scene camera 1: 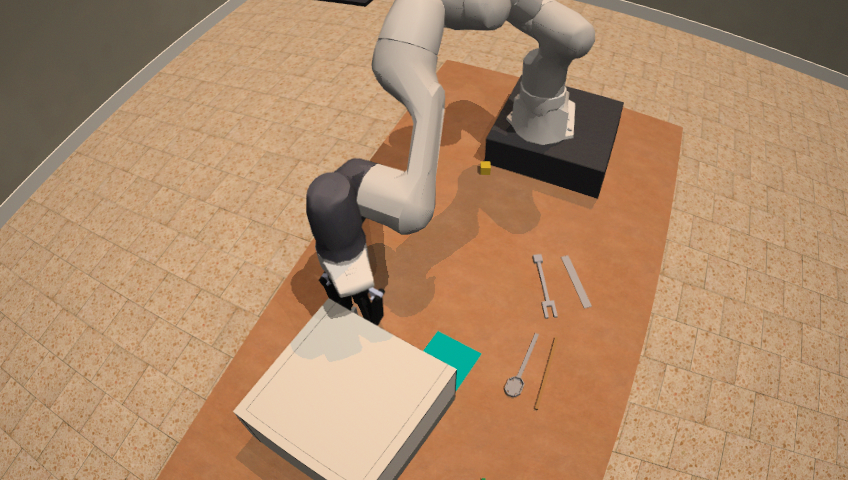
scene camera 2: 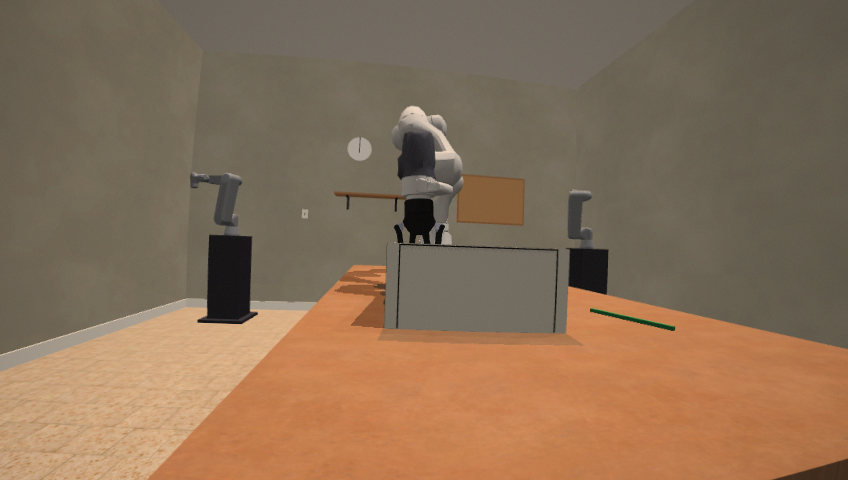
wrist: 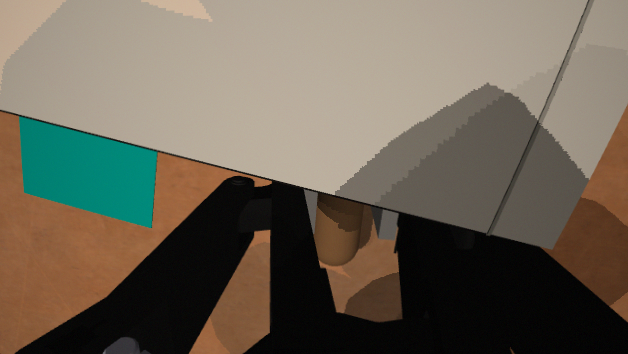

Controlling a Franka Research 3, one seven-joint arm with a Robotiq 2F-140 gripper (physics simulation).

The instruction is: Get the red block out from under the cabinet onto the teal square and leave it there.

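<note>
The pale cabinet stands on the table. The red block does not show in any view. The teal square lies flat by the cabinet's edge, partly hidden by the cabinet. My gripper is low at the cabinet's near-robot edge, shut on the brown handle of a tool. The rounded end of the handle shows between the fingers in the wrist view. The rest of the tool and the fingertips are hidden under the cabinet's top edge.
A fork-ended tool, a flat grey strip, a round-ended grey tool and a thin brown stick lie beyond the teal square. A yellow cube lies near the robot's base. A green rod lies beside the cabinet.
</note>
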